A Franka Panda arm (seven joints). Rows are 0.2 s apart.
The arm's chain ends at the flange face. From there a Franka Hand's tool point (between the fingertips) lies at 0.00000 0.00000 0.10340 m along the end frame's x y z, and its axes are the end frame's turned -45 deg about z.
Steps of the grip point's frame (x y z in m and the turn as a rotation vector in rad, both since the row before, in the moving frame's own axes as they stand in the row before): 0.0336, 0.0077, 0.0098, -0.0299, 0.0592, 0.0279; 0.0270, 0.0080, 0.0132, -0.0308, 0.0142, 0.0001; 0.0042, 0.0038, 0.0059, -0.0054, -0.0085, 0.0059; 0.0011, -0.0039, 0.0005, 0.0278, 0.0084, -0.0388; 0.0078, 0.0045, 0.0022, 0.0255, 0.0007, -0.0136; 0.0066, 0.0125, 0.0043, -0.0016, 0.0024, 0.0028
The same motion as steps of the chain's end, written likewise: 0.0227, -0.0163, 0.0100, 0.0207, 0.0630, 0.0279; 0.0215, -0.0146, 0.0133, -0.0117, 0.0318, 0.0001; 0.0059, -0.0013, 0.0059, -0.0098, -0.0022, 0.0059; -0.0005, -0.0009, 0.0005, 0.0256, -0.0137, -0.0388; 0.0105, -0.0004, 0.0022, 0.0185, -0.0175, -0.0136; 0.0132, 0.0042, 0.0043, 0.0006, 0.0028, 0.0028
